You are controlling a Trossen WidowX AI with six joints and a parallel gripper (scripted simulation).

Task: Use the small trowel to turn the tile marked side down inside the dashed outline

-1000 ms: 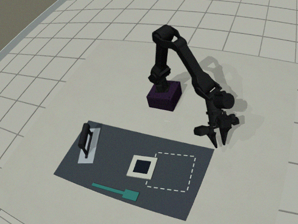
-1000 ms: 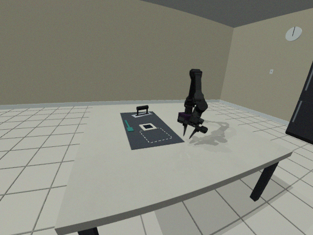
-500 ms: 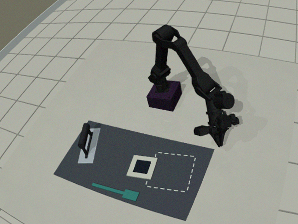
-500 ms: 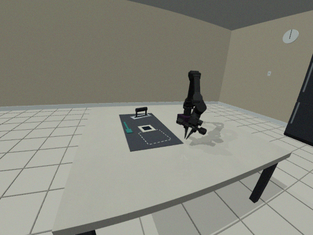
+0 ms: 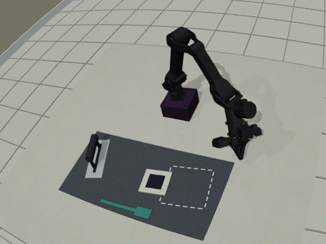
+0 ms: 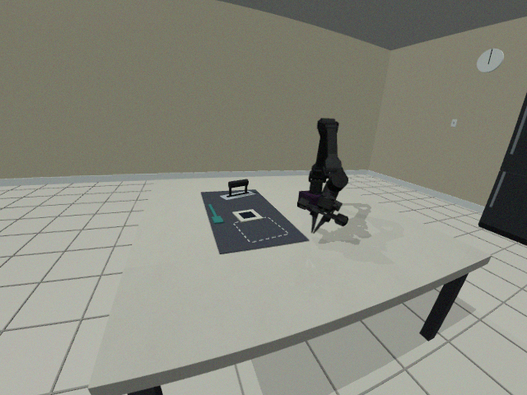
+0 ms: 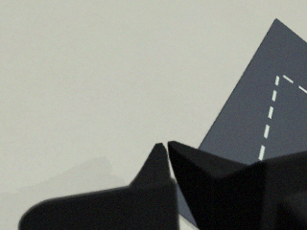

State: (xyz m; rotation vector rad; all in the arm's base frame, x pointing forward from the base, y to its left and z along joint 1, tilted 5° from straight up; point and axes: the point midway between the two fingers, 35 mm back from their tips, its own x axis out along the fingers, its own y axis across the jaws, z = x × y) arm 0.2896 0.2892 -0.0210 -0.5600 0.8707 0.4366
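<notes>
Now: the tile 90 mm ahead of my gripper tip, 310 mm to the right of it and 50 mm below it. Also, from my gripper tip: teal trowel 220 mm ahead, 380 mm to the right, 50 mm below; then dark mat 80 mm ahead, 380 mm to the right, 70 mm below.
</notes>
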